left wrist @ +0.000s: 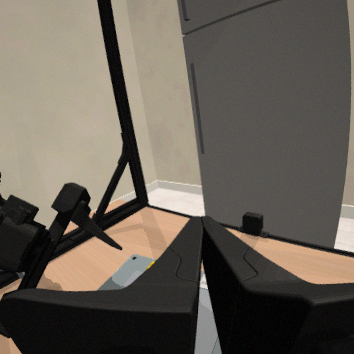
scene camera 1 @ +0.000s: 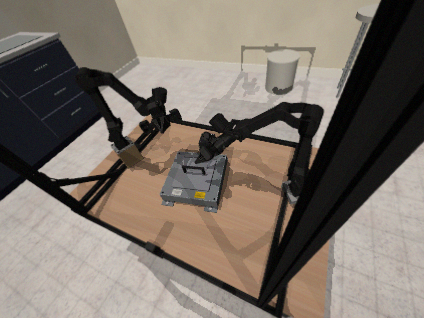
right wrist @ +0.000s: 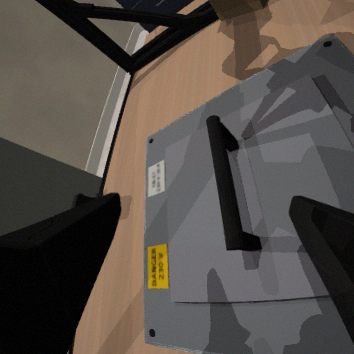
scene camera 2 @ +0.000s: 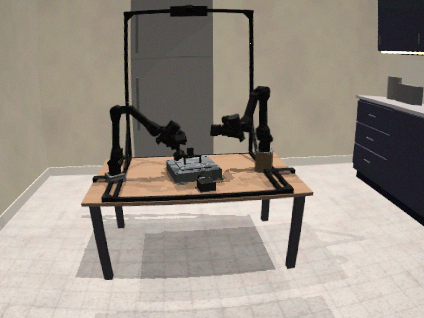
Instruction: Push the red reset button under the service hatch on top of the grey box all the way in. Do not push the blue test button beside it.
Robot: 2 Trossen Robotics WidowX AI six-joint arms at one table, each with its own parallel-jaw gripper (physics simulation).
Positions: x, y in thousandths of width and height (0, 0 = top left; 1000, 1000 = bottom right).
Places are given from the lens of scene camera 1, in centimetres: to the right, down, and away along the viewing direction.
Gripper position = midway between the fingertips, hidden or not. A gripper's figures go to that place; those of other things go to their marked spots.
left gripper (scene camera 1: 383, 417): -21, -11, 83
black handle (scene camera 1: 459, 555): -8, 8, 93
grey box (scene camera 1: 496, 627): -1, 18, 84
